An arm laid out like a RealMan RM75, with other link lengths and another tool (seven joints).
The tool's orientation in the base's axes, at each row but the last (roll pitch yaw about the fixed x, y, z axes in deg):
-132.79, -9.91, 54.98
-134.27, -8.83, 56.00
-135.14, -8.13, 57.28
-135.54, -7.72, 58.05
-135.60, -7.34, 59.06
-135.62, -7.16, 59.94
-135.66, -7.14, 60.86
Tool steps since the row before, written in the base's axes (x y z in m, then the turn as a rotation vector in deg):
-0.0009, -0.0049, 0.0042, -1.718, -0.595, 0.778
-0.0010, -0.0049, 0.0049, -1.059, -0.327, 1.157
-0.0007, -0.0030, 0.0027, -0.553, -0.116, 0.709
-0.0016, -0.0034, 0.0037, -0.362, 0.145, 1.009
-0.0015, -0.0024, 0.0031, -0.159, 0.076, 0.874
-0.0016, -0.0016, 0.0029, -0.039, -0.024, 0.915
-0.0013, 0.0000, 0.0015, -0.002, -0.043, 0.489
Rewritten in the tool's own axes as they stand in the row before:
-0.0037, -0.0022, -0.0049, -1.317, -1.472, 0.089
-0.0038, -0.0026, -0.0052, -0.675, -1.399, -0.393
-0.0025, -0.0014, -0.0029, -0.292, -0.820, -0.253
-0.0032, -0.0026, -0.0033, 0.068, -0.981, -0.451
-0.0024, -0.0024, -0.0024, 0.095, -0.733, -0.498
-0.0018, -0.0026, -0.0018, 0.074, -0.654, -0.637
-0.0004, -0.0019, -0.0003, 0.023, -0.329, -0.364

